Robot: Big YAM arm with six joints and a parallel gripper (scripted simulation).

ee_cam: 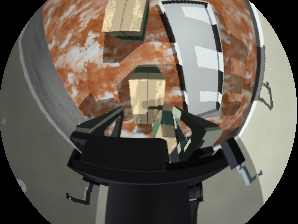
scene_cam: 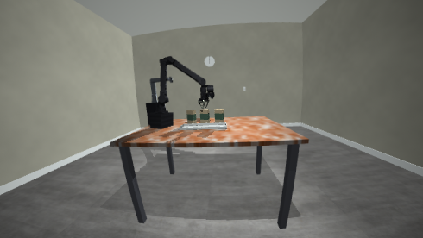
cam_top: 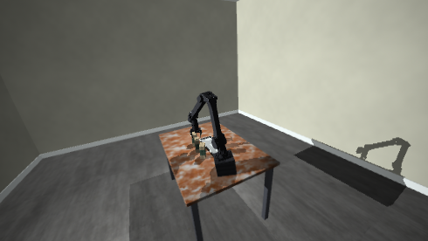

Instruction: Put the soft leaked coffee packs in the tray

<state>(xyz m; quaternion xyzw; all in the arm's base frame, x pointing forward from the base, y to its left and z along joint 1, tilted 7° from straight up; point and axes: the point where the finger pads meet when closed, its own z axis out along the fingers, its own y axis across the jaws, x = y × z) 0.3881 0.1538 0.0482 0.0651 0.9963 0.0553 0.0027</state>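
The white tray is 4 cm ahead of my hand, 17 cm to the right of it and 15 cm below it.
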